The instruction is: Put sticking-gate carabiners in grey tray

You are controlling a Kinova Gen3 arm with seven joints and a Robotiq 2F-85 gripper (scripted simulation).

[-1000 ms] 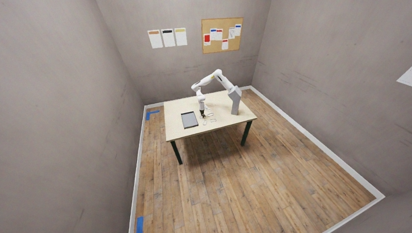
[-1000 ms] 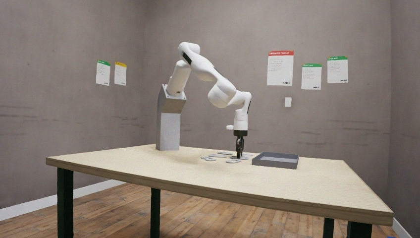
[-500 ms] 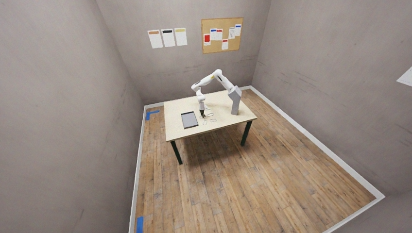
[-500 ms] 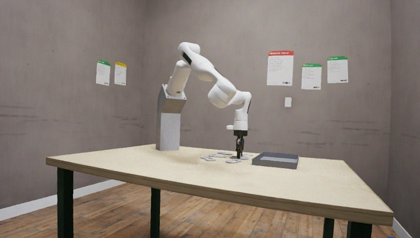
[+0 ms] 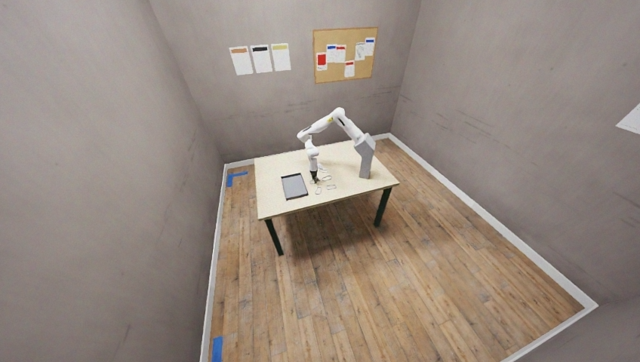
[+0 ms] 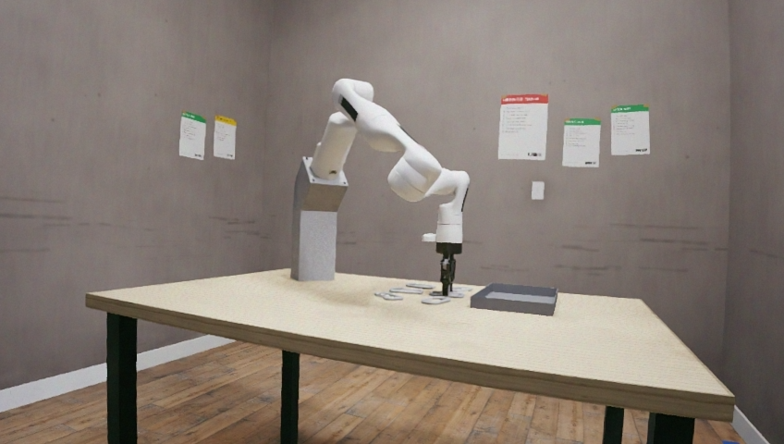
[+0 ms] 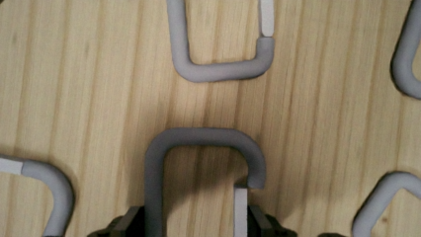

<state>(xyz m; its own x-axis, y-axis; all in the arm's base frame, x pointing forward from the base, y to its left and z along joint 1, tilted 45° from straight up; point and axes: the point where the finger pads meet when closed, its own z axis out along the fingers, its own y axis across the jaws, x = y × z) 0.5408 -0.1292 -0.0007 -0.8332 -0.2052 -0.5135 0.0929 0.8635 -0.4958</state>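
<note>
The carabiner gate lies 2 cm to the left of my hand, 2 cm ahead of it and 1 cm below it. From my hand the other things lie so: grey tray (20 cm ahead, 4 cm to the right, 1 cm below).
</note>
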